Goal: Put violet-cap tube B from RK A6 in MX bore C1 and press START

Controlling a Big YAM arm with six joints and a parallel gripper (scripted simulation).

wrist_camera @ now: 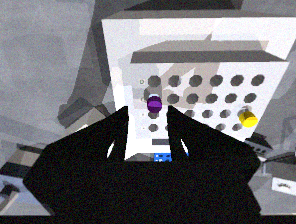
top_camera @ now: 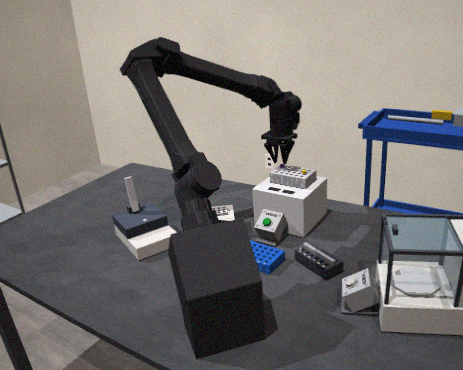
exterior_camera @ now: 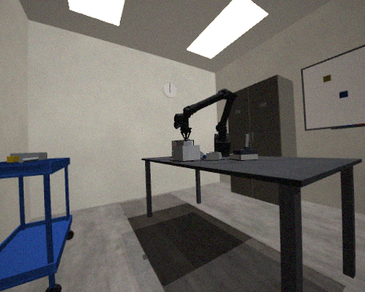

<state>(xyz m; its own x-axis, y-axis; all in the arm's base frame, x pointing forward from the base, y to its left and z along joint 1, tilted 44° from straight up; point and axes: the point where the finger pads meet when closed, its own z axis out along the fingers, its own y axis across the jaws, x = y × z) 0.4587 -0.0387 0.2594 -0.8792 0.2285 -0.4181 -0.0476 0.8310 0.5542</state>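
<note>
The tube B is 1 cm to the right of my hand and 4 cm below it. The rest, counted from my hand: blue rack RK 28 cm behind, 10 cm to the right, 18 cm below; dry block DB 22 cm behind, 11 cm to the left, 16 cm below; dark magnet block MG 22 cm behind, 26 cm to the right, 17 cm below.
</note>
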